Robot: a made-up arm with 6 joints.
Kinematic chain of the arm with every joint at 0, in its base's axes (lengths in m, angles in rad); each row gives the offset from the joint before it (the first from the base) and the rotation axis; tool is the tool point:
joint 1: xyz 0 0 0.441 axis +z
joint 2: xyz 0.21 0 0 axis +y
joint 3: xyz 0 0 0.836 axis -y
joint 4: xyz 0 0 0.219 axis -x
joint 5: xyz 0.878 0 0 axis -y
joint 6: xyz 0.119 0 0 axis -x
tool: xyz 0 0 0
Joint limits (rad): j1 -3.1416..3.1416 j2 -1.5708..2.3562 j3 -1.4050..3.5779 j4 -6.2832..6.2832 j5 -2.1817..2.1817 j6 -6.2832..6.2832
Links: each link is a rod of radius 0.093 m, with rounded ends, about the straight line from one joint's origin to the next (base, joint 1, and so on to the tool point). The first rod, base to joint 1, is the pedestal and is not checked.
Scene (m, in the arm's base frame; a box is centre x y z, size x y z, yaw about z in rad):
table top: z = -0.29
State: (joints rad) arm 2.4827 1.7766 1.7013 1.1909 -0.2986 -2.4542
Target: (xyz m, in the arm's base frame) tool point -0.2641 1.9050 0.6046
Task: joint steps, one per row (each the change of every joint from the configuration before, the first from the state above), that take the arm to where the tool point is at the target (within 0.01 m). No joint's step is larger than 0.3 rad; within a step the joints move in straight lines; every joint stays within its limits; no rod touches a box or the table.
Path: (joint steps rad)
1: -0.2506 0.0352 0.1359 0.0038 -0.0321 0.0000
2: -0.2507 0.0351 0.1359 0.0037 -0.0321 0.0000
3: -0.2506 0.0352 0.1360 0.0038 -0.0321 0.0000

